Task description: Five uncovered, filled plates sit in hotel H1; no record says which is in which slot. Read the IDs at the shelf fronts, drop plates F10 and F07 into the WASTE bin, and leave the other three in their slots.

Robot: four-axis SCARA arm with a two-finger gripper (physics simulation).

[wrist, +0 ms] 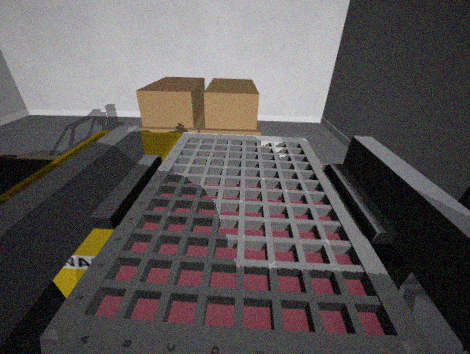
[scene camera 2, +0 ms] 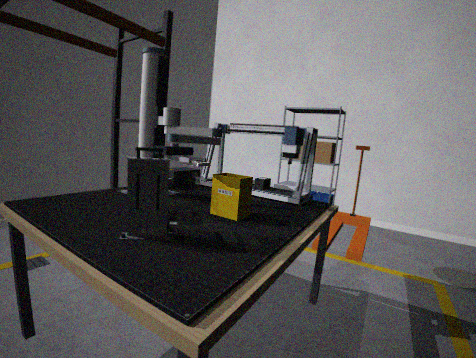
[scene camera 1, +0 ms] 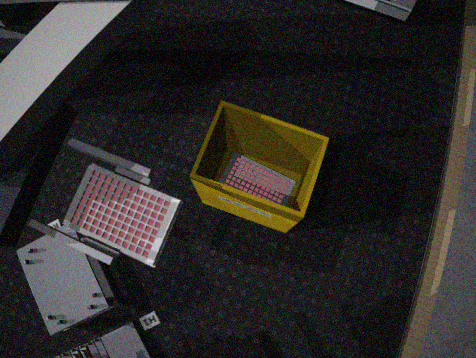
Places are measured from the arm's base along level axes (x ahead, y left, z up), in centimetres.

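Where they show: gripper, fingertip midpoint: (wrist: 243, 150) (scene camera 2: 197, 160) (scene camera 1: 132, 218).
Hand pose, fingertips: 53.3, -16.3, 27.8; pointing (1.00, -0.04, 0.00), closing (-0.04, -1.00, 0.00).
Observation:
Things, the pixels of their top centre, and the offset from my fingertips, as dx, dy, dz. "spot": a spot on its surface instead.
- yellow WASTE bin, top centre: (wrist: 113, 157) (scene camera 1: 261, 156) (scene camera 2: 233, 175) +11.3, +13.7, -6.6
- plate with red wells, top centre: (scene camera 1: 255, 186) +11.4, +13.7, -24.5
- H1 label, surface spot: (scene camera 1: 149, 320) spot: +1.4, -15.4, -26.5
- grey platform, top centre: (scene camera 1: 57, 278) -14.9, -13.7, -19.6
My gripper (scene camera 1: 116, 212) (wrist: 243, 150) is shut on a filled, uncovered plate (scene camera 1: 122, 215) (wrist: 250, 250) with red wells, held level between its two fingers. In scene camera 1 the held plate is left of the yellow WASTE bin (scene camera 1: 215, 194) (scene camera 2: 225, 202) (wrist: 95, 241), not over it. Its ID does not show. Another plate with red wells (scene camera 1: 260, 180) lies on the bin's floor. A tall grey hotel (scene camera 2: 148, 175) stands left of the bin in scene camera 2. The H1 label (scene camera 1: 149, 320) lies beside a grey structure at the bottom; no slot IDs are readable.
A grey platform (scene camera 1: 62, 282) with small pegs stands close below the held plate in scene camera 1. A gantry frame (scene camera 2: 255, 126) stands behind the bin. Two cardboard boxes (wrist: 170, 107) (wrist: 231, 110) show far back. The wooden table edge (scene camera 1: 440, 240) runs at right.

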